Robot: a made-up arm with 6 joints. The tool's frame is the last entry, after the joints. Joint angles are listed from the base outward.
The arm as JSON. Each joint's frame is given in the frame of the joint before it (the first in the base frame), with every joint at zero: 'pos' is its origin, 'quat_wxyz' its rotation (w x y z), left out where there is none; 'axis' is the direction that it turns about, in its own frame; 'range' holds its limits. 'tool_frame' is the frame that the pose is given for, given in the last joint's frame.
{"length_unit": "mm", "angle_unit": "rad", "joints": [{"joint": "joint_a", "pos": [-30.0, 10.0, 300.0], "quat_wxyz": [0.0, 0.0, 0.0, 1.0], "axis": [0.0, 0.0, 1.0], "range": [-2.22, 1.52]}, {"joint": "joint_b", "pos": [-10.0, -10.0, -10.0], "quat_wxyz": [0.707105, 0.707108, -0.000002, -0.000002], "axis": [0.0, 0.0, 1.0], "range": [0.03, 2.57]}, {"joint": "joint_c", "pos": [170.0, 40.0, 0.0], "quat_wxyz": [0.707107, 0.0, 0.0, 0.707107], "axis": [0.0, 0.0, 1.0], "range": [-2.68, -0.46]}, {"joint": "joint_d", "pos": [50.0, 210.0, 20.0], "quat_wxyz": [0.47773, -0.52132, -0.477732, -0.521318], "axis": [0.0, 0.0, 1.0], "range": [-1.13, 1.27]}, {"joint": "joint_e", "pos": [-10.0, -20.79, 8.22], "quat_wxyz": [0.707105, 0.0, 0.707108, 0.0], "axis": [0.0, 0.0, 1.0], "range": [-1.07, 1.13]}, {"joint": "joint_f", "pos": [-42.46, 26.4, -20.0], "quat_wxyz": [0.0, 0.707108, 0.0, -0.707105], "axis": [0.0, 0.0, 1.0], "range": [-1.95, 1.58]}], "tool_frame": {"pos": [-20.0, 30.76, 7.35], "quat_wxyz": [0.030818, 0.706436, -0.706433, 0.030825]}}
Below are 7 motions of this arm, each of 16 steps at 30 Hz.
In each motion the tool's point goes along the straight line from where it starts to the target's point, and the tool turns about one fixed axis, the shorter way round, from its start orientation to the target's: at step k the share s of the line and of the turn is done. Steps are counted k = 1, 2, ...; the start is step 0. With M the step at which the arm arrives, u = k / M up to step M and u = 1 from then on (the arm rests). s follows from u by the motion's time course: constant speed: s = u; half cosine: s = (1 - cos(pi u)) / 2; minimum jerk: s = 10 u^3 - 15 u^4 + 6 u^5.
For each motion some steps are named. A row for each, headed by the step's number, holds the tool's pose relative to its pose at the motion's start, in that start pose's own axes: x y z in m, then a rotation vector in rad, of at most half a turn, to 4 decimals.
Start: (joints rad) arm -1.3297 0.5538 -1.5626 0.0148 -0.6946 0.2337
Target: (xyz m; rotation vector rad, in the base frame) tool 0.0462 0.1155 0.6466 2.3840 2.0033 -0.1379
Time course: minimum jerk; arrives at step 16
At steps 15, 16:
15: 0.0332 0.0833 0.0095 0.0637 0.0699 0.6522
16: 0.0333 0.0835 0.0095 0.0638 0.0701 0.6536

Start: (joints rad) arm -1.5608 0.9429 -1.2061 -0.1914 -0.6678 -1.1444
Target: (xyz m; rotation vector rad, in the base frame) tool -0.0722 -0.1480 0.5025 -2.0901 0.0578 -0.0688
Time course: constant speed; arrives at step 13
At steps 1, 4, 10, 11, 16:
1: -0.0024 0.0019 0.0061 0.0344 0.0133 0.0228
4: -0.0097 0.0077 0.0245 0.1378 0.0532 0.0914
10: -0.0242 0.0192 0.0612 0.3444 0.1330 0.2284
11: -0.0266 0.0211 0.0673 0.3789 0.1463 0.2513
16: -0.0314 0.0250 0.0795 0.4477 0.1729 0.2970

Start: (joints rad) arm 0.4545 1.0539 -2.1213 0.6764 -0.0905 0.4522
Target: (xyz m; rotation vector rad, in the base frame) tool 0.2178 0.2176 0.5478 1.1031 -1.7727 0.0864
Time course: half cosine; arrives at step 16
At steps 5, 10, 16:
5: -0.0381 -0.0582 0.0122 -0.0935 0.1191 0.1060
10: -0.1185 -0.1812 0.0379 -0.2908 0.3706 0.3296
16: -0.1714 -0.2621 0.0549 -0.4206 0.5361 0.4768

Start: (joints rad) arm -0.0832 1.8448 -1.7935 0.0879 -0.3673 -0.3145
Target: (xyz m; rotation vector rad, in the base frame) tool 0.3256 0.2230 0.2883 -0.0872 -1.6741 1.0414
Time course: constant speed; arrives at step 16
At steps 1, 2, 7, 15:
1: -0.0068 0.0161 0.0060 0.0506 -0.0047 0.0227
2: -0.0136 0.0323 0.0120 0.1012 -0.0094 0.0455
7: -0.0477 0.1129 0.0419 0.3542 -0.0330 0.1591
15: -0.1022 0.2419 0.0898 0.7589 -0.0707 0.3409

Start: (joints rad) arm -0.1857 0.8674 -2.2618 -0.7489 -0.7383 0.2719
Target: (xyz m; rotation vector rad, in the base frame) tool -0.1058 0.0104 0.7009 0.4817 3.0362 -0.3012
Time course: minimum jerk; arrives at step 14
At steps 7, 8, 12, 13, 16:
7: -0.0134 -0.0173 0.0158 -0.0810 0.1922 -0.1770
8: -0.0169 -0.0219 0.0200 -0.1024 0.2429 -0.2238
12: -0.0261 -0.0338 0.0309 -0.1582 0.3754 -0.3458
13: -0.0267 -0.0345 0.0315 -0.1614 0.3831 -0.3529
16: -0.0268 -0.0347 0.0316 -0.1620 0.3843 -0.3540

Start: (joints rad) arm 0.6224 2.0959 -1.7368 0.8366 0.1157 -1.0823
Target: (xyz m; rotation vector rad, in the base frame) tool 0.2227 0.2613 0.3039 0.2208 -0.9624 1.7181
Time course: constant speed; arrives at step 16
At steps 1, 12, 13, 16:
1: -0.0011 0.0026 0.0012 0.0297 0.0046 0.0445
12: -0.0133 0.0316 0.0149 0.3563 0.0556 0.5335
13: -0.0144 0.0343 0.0162 0.3859 0.0602 0.5779
16: -0.0177 0.0422 0.0199 0.4750 0.0741 0.7113

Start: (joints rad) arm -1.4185 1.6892 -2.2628 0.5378 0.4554 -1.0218
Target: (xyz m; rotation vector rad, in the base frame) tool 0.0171 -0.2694 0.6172 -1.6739 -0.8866 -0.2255
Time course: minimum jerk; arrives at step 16
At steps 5, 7, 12, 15, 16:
5: 0.0038 -0.0043 0.0021 -0.0186 -0.0158 0.0616
7: 0.0081 -0.0092 0.0045 -0.0396 -0.0338 0.1314
12: 0.0189 -0.0214 0.0106 -0.0925 -0.0789 0.3068
15: 0.0210 -0.0238 0.0117 -0.1030 -0.0879 0.3415
16: 0.0211 -0.0239 0.0118 -0.1032 -0.0881 0.3422

